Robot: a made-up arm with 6 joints.
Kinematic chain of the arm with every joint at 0, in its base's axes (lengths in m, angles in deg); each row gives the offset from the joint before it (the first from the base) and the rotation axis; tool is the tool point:
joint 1: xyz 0 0 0.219 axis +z
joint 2: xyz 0 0.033 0 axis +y
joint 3: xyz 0 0 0.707 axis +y
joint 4: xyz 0 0 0.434 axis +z
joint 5: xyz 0 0 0 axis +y
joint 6: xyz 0 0 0.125 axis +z
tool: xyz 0 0 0
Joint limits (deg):
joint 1: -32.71..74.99
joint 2: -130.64..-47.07
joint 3: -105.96..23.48
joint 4: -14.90..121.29
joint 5: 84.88..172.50
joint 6: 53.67..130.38
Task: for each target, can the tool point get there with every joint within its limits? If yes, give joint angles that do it. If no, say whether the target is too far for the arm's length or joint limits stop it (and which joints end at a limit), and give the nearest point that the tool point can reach.
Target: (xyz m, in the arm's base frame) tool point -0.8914 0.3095 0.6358
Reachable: yes | joints -13.32 -70.51 11.97 78.94 149.19 69.34
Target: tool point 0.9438 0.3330 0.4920
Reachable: no: joint limits stop it (at a limit: joint 1, joint 2, joint 3, joint 4, joint 5) | nearest point -0.0334 0.1871 -0.4325 | short by 1.353 m
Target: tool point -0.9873 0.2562 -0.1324
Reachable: yes | joints -13.00 -95.75 -52.53 -2.58 103.49 65.62
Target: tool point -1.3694 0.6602 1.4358
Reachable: no: too far | nearest point -0.8228 0.3967 0.9501 | short by 0.777 m
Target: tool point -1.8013 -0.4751 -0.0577
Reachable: no: too far | nearest point -1.1190 -0.2952 0.0471 | short by 0.713 m
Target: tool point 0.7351 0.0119 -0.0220
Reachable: no: joint limits stop it (at a limit: joint 1, joint 2, joint 3, joint 4, joint 5) | nearest point -0.0334 0.1871 -0.4325 | short by 0.889 m
